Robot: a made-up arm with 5 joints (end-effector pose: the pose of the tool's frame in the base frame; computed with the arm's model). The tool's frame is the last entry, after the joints. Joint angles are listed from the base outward.
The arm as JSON. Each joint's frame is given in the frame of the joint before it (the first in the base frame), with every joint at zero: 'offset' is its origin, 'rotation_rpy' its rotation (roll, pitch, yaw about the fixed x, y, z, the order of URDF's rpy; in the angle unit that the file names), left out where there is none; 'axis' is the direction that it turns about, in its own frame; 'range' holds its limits. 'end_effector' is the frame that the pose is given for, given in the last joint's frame.
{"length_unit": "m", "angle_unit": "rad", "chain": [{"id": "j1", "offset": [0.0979, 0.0, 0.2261], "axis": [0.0, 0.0, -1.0], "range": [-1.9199, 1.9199]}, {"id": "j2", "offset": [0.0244, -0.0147, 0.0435], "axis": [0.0, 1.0, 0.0], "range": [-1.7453, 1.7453]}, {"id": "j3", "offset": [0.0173, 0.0, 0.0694], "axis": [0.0, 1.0, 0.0], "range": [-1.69, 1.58]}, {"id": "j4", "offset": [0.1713, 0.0, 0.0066], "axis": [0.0, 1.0, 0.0], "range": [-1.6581, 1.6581]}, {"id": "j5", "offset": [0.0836, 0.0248, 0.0], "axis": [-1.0, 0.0, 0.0], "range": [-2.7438, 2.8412]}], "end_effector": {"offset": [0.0, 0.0, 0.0], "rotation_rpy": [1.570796, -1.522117, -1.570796]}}
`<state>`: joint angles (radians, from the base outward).
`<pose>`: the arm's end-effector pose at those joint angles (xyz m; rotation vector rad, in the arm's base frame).
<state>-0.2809 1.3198 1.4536 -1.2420 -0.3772</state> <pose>0.0392 -0.0064 0.1187 0.0136 -0.0370 -0.1450</pose>
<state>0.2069 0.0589 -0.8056 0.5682 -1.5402</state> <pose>0.3439 -0.0413 0.4739 1.2373 -1.4961 -1.2688</pose>
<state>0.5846 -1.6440 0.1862 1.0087 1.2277</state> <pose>0.1385 -0.0147 0.4890 -1.5749 -1.2971 0.3753</pose>
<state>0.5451 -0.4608 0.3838 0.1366 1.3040</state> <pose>0.3278 -0.1276 0.3542 -1.2049 -0.9558 0.5676</pose>
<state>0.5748 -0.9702 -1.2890 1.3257 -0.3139</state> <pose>0.0302 0.0559 0.5184 -0.2697 -2.5326 -0.3795</pose>
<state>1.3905 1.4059 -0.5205 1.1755 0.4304</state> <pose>0.1383 -0.1653 0.0617 0.3959 0.3233 -0.9878</pose>
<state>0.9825 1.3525 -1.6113 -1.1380 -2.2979</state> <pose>0.2585 -0.2226 0.4003 -1.9627 2.4171 0.2704</pose>
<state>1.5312 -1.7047 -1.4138 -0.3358 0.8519</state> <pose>0.0962 0.2978 0.2491 1.1800 0.5039 -0.6277</pose>
